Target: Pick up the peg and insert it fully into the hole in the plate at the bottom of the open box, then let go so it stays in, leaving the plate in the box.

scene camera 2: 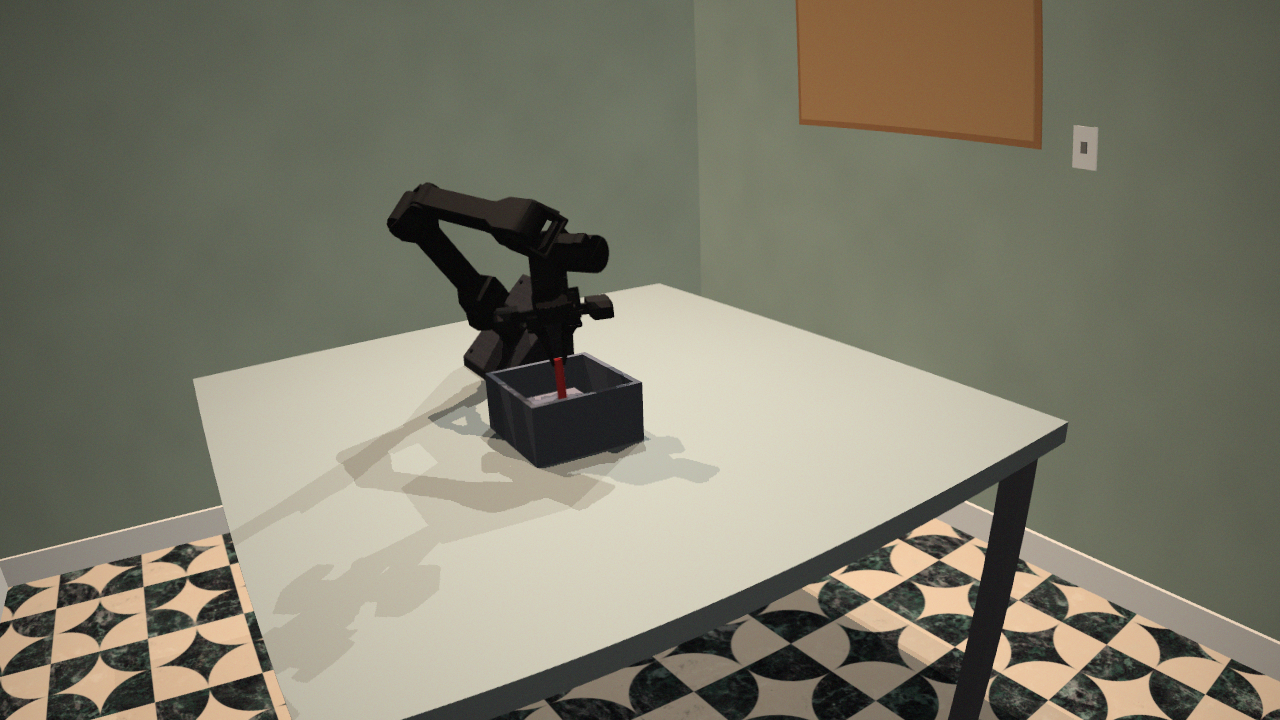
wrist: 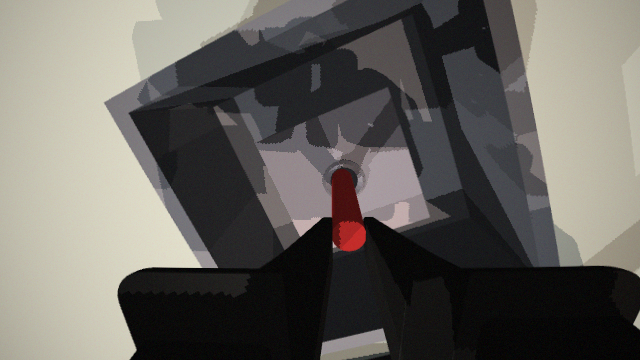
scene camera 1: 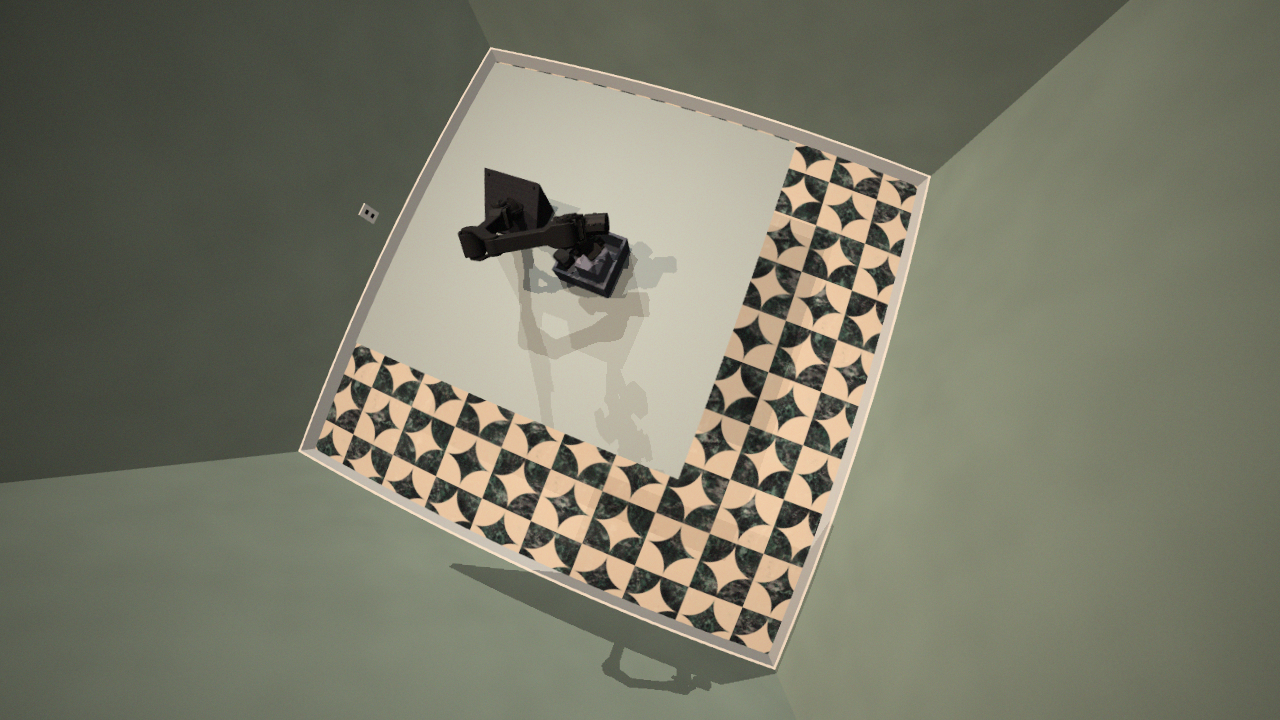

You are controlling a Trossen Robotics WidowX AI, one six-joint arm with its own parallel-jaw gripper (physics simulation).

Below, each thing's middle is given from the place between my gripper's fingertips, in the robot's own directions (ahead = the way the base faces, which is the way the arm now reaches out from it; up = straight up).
Labels:
I see my gripper 7 cm above the dark box (scene camera 2: pixel 609 414). Also, from my hand: pale plate (wrist: pixel 365 135) (8 cm below); red peg (wrist: pixel 348 231) (3 cm below).

